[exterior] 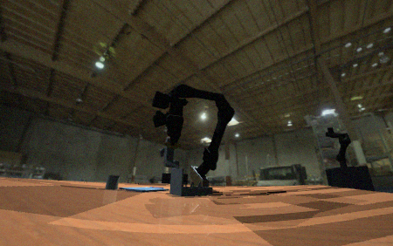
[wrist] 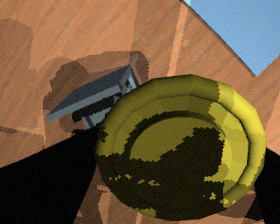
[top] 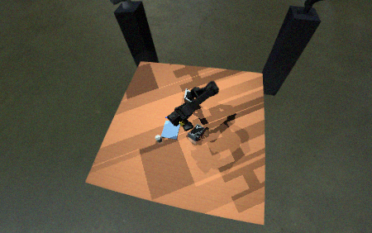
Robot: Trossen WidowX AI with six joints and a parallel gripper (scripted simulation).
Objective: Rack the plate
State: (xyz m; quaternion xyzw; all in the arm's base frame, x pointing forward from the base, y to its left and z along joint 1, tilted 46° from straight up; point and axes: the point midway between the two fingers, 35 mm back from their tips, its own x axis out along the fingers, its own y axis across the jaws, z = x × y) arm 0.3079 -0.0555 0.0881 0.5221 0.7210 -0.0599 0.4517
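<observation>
Now: gripper tip 140 mm above the grey dish rack, 80 mm to the right of it and 10 mm past it. Round my gripper tip: yellow plate (10 mm above); then blue mat (160 mm below, 130 mm to the right); then blue spoon (160 mm below, 150 mm to the right, 110 mm behind).
</observation>
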